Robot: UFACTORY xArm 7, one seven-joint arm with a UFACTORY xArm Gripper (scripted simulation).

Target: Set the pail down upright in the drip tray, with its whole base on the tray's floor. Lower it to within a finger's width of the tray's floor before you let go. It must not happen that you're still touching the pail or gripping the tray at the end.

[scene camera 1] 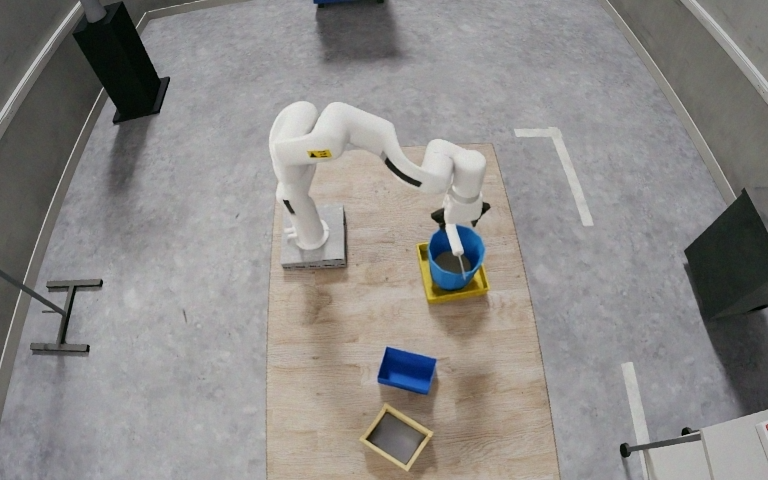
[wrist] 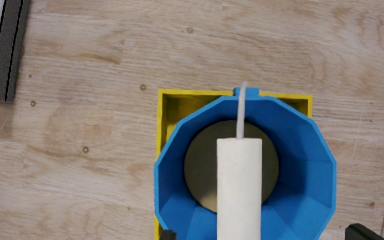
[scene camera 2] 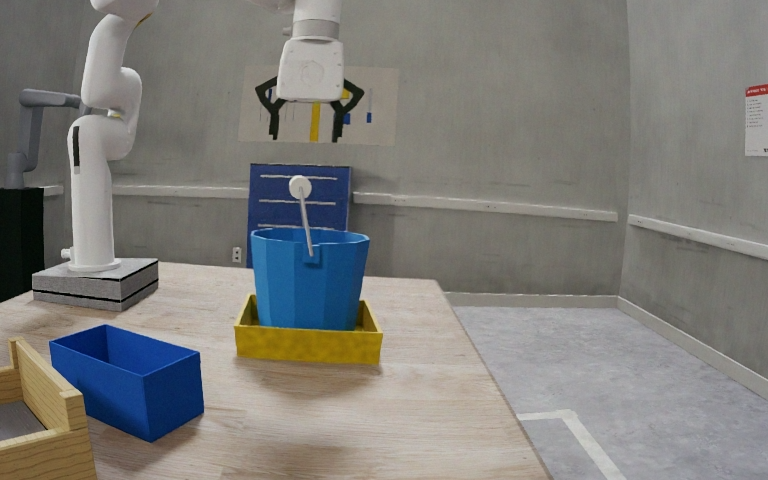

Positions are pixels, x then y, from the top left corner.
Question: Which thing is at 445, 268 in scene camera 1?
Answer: A blue pail.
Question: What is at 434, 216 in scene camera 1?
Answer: My gripper.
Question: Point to a blue pail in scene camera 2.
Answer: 292, 291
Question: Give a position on a yellow drip tray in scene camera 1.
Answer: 479, 285
